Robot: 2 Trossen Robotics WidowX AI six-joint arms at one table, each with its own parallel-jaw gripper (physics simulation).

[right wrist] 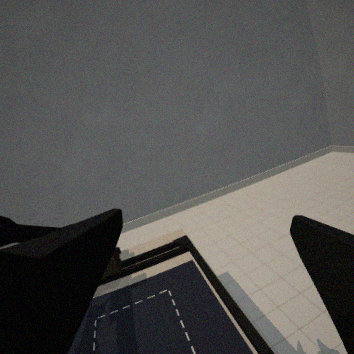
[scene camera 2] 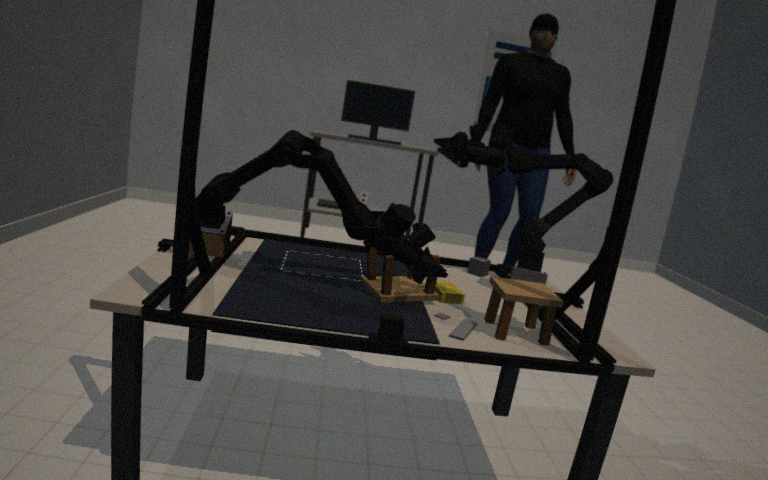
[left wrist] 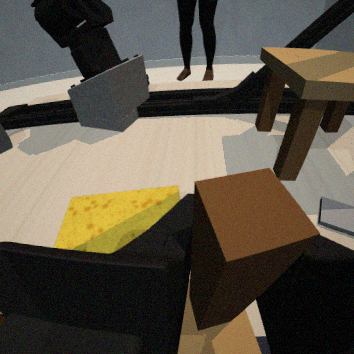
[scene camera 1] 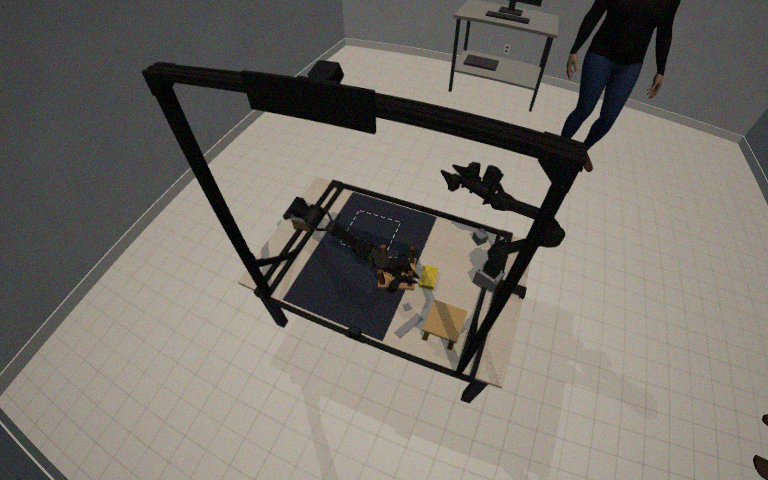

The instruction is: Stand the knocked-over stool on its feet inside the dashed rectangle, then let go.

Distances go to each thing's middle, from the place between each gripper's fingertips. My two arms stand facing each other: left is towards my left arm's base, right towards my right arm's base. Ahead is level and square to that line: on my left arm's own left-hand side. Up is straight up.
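Labels:
Yellow sponge (left wrist: 104, 222): from my right hand, 380 mm below, 290 mm behind, 40 mm to the right. From my left hand, yellow sponge: 7 cm below, 7 cm ahead, 3 cm to the right.

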